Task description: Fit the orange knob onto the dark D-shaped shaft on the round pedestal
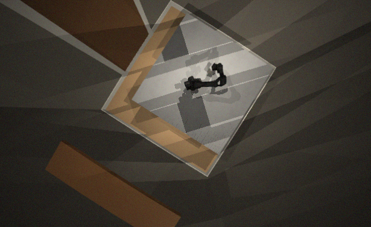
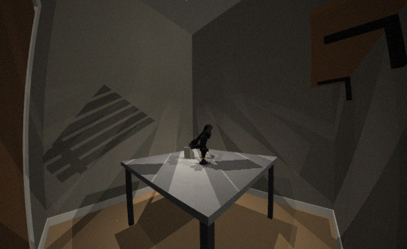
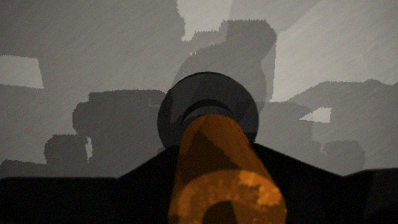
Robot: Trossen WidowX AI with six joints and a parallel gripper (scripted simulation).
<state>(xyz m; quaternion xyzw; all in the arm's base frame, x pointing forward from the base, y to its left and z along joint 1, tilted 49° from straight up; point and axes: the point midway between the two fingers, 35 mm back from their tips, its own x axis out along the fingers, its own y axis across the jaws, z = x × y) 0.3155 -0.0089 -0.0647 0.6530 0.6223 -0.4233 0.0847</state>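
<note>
The orange knob is 2 cm above my gripper tip. Round my gripper tip: dark round pedestal 4 cm below.
</note>
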